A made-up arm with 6 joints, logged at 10 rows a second.
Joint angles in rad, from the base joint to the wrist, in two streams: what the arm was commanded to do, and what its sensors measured. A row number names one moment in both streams.
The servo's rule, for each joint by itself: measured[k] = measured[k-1] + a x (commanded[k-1-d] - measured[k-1]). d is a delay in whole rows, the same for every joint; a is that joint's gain. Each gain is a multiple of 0.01, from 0.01 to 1. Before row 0 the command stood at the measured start. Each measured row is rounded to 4 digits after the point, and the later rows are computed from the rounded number. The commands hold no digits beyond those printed.
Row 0, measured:
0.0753, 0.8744, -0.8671, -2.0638, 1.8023, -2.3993
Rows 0 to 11, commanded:
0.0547, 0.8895, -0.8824, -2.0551, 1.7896, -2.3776
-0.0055, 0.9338, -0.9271, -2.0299, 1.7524, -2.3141
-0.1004, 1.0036, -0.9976, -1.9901, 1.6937, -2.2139
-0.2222, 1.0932, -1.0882, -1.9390, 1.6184, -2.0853
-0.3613, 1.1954, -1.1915, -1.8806, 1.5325, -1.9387
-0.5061, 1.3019, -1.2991, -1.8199, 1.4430, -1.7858
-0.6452, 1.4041, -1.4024, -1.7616, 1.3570, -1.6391
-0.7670, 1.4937, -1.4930, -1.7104, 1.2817, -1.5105
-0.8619, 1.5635, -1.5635, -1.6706, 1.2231, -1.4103
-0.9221, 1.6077, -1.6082, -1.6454, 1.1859, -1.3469
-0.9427, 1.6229, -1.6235, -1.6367, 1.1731, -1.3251
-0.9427, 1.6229, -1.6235, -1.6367, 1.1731, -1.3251
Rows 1 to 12, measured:
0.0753, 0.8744, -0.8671, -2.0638, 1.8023, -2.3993
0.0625, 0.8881, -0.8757, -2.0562, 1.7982, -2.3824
0.0203, 0.9297, -0.9045, -2.0333, 1.7835, -2.3291
-0.0545, 0.9969, -0.9566, -1.9957, 1.7548, -2.2392
-0.1585, 1.0845, -1.0303, -1.9464, 1.7112, -2.1192
-0.2842, 1.1854, -1.1206, -1.8892, 1.6540, -1.9784
-0.4218, 1.2914, -1.2206, -1.8289, 1.5865, -1.8282
-0.5603, 1.3940, -1.3224, -1.7703, 1.5131, -1.6807
-0.6885, 1.4847, -1.4179, -1.7182, 1.4391, -1.5479
-0.7960, 1.5564, -1.4994, -1.6768, 1.3700, -1.4406
-0.8742, 1.6031, -1.5603, -1.6495, 1.3111, -1.3675
-0.9167, 1.6211, -1.5957, -1.6384, 1.2669, -1.3344
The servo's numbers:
d 1
a 0.62 0.91 0.56 0.87 0.32 0.78

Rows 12 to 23, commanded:
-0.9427, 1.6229, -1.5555, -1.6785, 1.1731, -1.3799
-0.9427, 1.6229, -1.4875, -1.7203, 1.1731, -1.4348
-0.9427, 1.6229, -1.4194, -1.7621, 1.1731, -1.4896
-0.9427, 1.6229, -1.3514, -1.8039, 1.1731, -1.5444
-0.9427, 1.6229, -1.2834, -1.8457, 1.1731, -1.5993
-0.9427, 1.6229, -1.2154, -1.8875, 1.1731, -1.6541
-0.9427, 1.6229, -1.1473, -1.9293, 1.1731, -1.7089
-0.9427, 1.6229, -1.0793, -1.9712, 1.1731, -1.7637
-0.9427, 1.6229, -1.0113, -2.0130, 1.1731, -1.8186
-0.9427, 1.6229, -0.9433, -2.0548, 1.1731, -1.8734
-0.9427, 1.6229, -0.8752, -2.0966, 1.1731, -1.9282
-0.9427, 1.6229, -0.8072, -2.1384, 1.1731, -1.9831
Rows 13 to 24, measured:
-0.9328, 1.6227, -1.6113, -1.6369, 1.2369, -1.3271
-0.9389, 1.6229, -1.5801, -1.6731, 1.2165, -1.3683
-0.9413, 1.6229, -1.5282, -1.7142, 1.2026, -1.4202
-0.9422, 1.6229, -1.4673, -1.7559, 1.1932, -1.4743
-0.9425, 1.6229, -1.4024, -1.7977, 1.1868, -1.5290
-0.9426, 1.6229, -1.3358, -1.8395, 1.1824, -1.5838
-0.9427, 1.6229, -1.2684, -1.8813, 1.1794, -1.6386
-0.9427, 1.6229, -1.2006, -1.9231, 1.1774, -1.6934
-0.9427, 1.6229, -1.1327, -1.9649, 1.1760, -1.7482
-0.9427, 1.6229, -1.0647, -2.0067, 1.1751, -1.8031
-0.9427, 1.6229, -0.9967, -2.0485, 1.1745, -1.8579
-0.9427, 1.6229, -0.9287, -2.0903, 1.1741, -1.9127

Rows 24 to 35, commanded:
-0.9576, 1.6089, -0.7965, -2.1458, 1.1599, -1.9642
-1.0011, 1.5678, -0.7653, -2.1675, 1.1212, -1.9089
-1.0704, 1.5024, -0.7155, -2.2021, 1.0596, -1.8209
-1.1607, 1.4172, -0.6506, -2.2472, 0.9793, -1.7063
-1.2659, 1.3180, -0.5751, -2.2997, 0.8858, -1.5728
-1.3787, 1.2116, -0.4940, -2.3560, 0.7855, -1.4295
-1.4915, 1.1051, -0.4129, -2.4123, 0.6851, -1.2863
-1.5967, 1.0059, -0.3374, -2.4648, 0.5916, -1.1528
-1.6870, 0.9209, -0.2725, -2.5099, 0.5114, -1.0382
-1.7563, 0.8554, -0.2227, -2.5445, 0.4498, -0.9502
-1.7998, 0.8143, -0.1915, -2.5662, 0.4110, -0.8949
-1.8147, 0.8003, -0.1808, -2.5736, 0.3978, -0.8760
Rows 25 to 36, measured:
-0.9427, 1.6229, -0.8607, -2.1321, 1.1738, -1.9676
-0.9519, 1.6102, -0.8247, -2.1440, 1.1694, -1.9649
-0.9824, 1.5716, -0.7914, -2.1644, 1.1540, -1.9212
-1.0370, 1.5086, -0.7489, -2.1972, 1.1238, -1.8430
-1.1137, 1.4254, -0.6939, -2.2407, 1.0776, -1.7364
-1.2081, 1.3277, -0.6274, -2.2920, 1.0162, -1.6088
-1.3139, 1.2220, -0.5527, -2.3477, 0.9424, -1.4689
-1.4240, 1.1156, -0.4744, -2.4039, 0.8601, -1.3265
-1.5311, 1.0158, -0.3977, -2.4569, 0.7742, -1.1910
-1.6278, 0.9294, -0.3276, -2.5030, 0.6901, -1.0718
-1.7075, 0.8621, -0.2689, -2.5391, 0.6132, -0.9770
-1.7647, 0.8186, -0.2256, -2.5627, 0.5485, -0.9130

